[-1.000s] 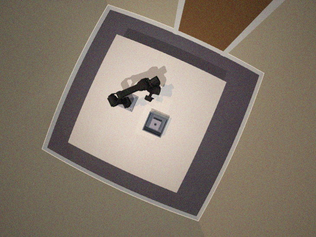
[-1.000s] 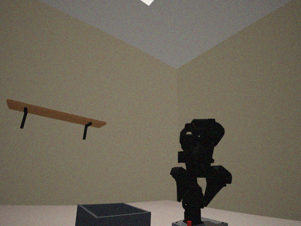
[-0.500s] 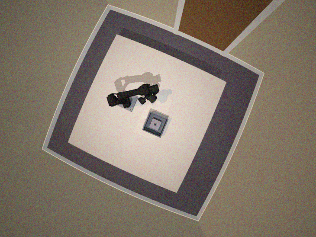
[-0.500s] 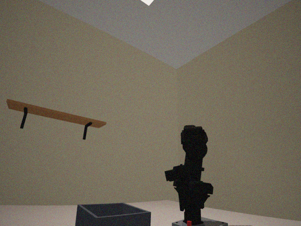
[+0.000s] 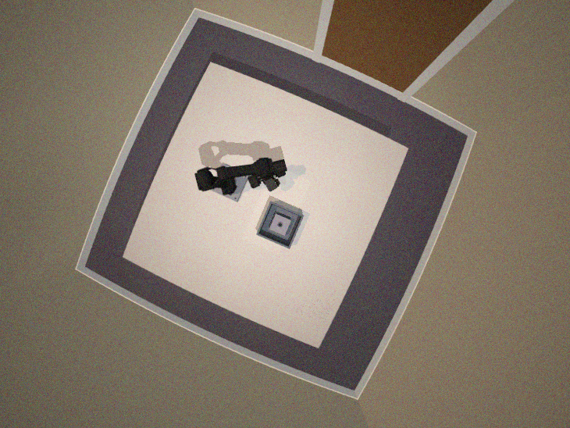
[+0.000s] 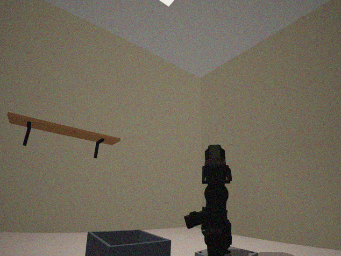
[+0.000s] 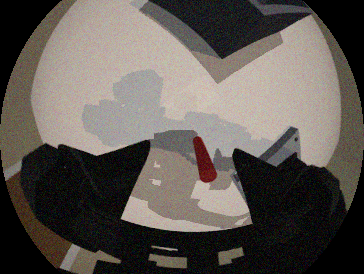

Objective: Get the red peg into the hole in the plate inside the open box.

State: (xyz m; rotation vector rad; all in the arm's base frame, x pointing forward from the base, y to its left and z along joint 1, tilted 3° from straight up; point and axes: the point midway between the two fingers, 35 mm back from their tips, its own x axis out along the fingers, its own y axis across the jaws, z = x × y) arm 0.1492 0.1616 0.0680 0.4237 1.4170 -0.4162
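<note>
Now: gripper tip 10 mm past the red peg, 10 mm to the left of it and 10 mm above it. Round my gripper tip: dark grey box 200 mm ahead, 160 mm to the right, 20 mm below; then plate 200 mm ahead, 160 mm to the right.
</note>
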